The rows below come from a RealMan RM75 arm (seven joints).
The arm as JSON. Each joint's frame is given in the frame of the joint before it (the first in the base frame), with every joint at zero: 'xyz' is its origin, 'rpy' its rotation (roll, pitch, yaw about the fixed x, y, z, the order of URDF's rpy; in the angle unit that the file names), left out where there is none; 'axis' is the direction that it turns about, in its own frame. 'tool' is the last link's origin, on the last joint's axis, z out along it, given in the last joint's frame.
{
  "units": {
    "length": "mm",
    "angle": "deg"
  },
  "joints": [
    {
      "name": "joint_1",
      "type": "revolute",
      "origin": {
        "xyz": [
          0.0,
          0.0,
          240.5
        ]
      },
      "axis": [
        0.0,
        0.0,
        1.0
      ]
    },
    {
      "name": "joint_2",
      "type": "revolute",
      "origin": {
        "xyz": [
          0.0,
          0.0,
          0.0
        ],
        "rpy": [
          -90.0,
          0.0,
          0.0
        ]
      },
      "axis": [
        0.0,
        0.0,
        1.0
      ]
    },
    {
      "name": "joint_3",
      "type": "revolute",
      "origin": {
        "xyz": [
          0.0,
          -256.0,
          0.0
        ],
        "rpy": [
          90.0,
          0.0,
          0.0
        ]
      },
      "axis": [
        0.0,
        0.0,
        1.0
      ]
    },
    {
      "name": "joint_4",
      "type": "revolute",
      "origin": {
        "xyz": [
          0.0,
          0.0,
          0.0
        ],
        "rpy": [
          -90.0,
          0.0,
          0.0
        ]
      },
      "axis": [
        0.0,
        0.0,
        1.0
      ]
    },
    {
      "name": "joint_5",
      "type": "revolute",
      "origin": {
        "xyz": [
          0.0,
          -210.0,
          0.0
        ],
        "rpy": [
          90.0,
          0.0,
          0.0
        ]
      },
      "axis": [
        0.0,
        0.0,
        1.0
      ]
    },
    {
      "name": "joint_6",
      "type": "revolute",
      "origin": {
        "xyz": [
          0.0,
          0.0,
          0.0
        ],
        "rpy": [
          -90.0,
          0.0,
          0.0
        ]
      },
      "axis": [
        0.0,
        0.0,
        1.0
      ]
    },
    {
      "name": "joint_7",
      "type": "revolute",
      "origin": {
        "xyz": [
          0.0,
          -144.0,
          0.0
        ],
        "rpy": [
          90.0,
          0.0,
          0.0
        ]
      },
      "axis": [
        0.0,
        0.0,
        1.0
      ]
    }
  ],
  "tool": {
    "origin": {
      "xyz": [
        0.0,
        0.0,
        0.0
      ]
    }
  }
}
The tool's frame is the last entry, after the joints.
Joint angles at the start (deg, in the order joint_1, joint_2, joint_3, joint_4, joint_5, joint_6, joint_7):
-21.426 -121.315 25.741 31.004 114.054 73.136 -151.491
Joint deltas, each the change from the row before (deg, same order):
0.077 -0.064 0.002 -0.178 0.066 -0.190 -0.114
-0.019 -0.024 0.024 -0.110 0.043 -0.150 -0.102
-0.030 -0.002 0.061 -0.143 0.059 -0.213 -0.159
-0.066 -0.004 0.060 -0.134 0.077 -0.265 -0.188
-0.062 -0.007 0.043 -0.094 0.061 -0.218 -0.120
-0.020 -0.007 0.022 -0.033 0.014 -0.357 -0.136
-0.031 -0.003 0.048 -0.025 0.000 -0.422 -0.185
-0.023 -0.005 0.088 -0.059 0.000 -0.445 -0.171
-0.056 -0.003 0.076 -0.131 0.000 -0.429 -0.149
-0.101 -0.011 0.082 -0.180 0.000 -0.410 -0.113
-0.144 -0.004 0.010 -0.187 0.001 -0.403 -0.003
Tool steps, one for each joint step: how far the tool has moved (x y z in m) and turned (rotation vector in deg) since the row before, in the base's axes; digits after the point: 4 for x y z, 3 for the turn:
-0.0006 -0.0009 -0.0012 -0.123 -0.119 0.351
-0.0001 -0.0001 -0.0007 -0.083 -0.052 0.183
-0.0003 0.0000 -0.0007 -0.121 -0.037 0.247
-0.0002 0.0002 -0.0007 -0.116 -0.009 0.264
-0.0001 0.0003 -0.0005 -0.075 0.023 0.182
-0.0007 0.0003 -0.0001 0.063 0.111 0.322
-0.0007 0.0005 -0.0001 0.078 0.128 0.374
-0.0008 0.0004 -0.0003 0.039 0.137 0.380
-0.0006 0.0004 -0.0005 0.008 0.087 0.353
-0.0002 0.0006 -0.0008 -0.029 0.058 0.285
-0.0001 0.0008 -0.0006 0.037 0.111 0.200

